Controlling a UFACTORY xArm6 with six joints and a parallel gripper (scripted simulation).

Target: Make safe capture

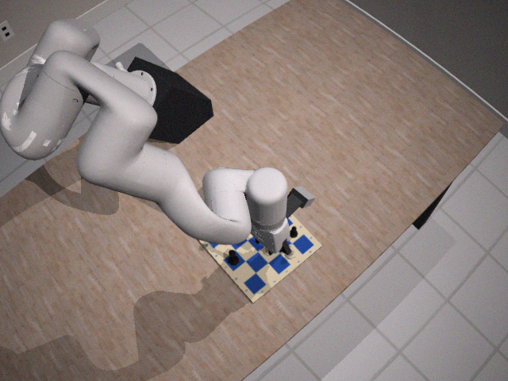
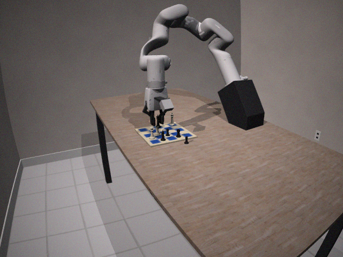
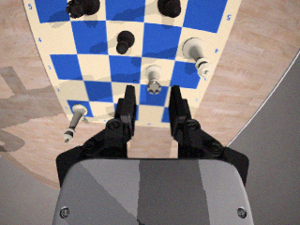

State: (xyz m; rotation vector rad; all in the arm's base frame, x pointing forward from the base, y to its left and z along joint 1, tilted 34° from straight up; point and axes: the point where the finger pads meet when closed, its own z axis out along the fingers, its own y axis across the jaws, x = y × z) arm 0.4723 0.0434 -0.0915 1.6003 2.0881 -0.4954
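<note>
The blue-and-cream chessboard lies 7 cm below my hand and 3 cm behind it. The rest, counted from my hand: tall white piece (10 cm behind, 9 cm to the right, 3 cm below); tall black piece (8 cm to the right, 3 cm below, 2 cm behind).
</note>
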